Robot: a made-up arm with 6 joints. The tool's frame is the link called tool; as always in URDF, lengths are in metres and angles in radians. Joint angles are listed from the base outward.
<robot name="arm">
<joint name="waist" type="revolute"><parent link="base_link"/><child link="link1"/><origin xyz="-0.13 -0.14 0.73" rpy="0 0 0"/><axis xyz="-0.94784 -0.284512 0.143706"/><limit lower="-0.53" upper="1.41"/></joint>
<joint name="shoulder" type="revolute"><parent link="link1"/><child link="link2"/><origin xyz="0.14 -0.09 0.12" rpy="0 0 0"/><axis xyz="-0.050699 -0.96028 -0.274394"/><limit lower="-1.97" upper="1.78"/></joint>
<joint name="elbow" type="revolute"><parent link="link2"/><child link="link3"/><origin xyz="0.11 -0.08 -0.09" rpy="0 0 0"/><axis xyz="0 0 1"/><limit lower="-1.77" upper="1.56"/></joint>
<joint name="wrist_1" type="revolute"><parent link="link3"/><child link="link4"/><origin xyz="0.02 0.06 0.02" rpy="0 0 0"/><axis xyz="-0.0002 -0.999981 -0.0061"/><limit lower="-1.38" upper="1.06"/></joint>
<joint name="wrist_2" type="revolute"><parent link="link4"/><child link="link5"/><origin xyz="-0.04 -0.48 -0.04" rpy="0 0 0"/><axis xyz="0.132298 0.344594 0.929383"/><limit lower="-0.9" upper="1.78"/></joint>
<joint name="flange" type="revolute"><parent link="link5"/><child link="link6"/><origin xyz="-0.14 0.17 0.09" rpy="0 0 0"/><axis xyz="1 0 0"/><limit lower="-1.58" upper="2.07"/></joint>
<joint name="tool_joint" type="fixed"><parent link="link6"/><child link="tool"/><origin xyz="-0.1 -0.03 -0.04" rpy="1.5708 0 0"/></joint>
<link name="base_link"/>
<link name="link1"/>
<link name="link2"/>
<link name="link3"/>
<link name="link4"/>
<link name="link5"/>
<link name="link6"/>
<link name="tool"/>
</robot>
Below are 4 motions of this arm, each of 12 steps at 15 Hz.
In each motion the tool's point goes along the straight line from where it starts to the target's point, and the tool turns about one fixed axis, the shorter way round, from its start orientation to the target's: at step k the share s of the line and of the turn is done. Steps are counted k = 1, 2, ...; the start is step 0. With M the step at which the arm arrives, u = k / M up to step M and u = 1 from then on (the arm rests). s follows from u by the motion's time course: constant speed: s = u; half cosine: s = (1 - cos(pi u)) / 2; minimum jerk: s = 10 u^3 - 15 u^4 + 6 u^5.
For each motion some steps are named. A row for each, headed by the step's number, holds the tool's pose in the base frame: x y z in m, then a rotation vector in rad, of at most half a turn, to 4 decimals.
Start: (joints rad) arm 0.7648 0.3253 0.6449 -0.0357 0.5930 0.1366
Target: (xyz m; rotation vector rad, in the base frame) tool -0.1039 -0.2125 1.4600 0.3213 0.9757 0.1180
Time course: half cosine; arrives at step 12
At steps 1, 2, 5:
1: 0.0552 -0.4989 1.3490 0.5678 0.9530 0.5731
2: 0.0472 -0.4843 1.3546 0.5554 0.9551 0.5499
5: -0.0020 -0.3959 1.3889 0.4801 0.9660 0.4089

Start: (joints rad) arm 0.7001 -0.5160 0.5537 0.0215 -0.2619 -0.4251
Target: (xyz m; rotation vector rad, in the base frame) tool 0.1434 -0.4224 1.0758 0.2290 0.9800 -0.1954
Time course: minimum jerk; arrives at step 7
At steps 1, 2, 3, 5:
1: 0.0712 -0.4800 1.0663 0.5190 0.4921 0.1608
2: 0.0802 -0.4728 1.0675 0.4851 0.5545 0.1173
3: 0.0967 -0.4597 1.0697 0.4213 0.6680 0.0368
5: 0.1327 -0.4309 1.0744 0.2745 0.9098 -0.1417

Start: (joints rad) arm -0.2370 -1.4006 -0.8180 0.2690 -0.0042 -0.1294
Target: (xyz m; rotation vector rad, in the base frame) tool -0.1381 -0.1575 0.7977 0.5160 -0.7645 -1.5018
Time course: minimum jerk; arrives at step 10
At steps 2, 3, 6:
2: -0.1333 -0.4640 0.9683 0.9905 0.6689 -0.9078
3: -0.1338 -0.4298 0.9493 0.9552 0.5142 -0.9964
6: -0.1365 -0.2608 0.8552 0.7154 -0.2719 -1.3537

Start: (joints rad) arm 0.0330 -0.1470 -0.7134 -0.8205 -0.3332 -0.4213
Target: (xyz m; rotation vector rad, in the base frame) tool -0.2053 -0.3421 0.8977 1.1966 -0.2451 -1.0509
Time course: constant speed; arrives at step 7
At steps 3, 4, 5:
3: -0.1540 -0.3662 0.9406 1.0786 0.0190 -1.2010
4: -0.1668 -0.3602 0.9299 1.1098 -0.0472 -1.1651
5: -0.1797 -0.3541 0.9192 1.1398 -0.1133 -1.1281

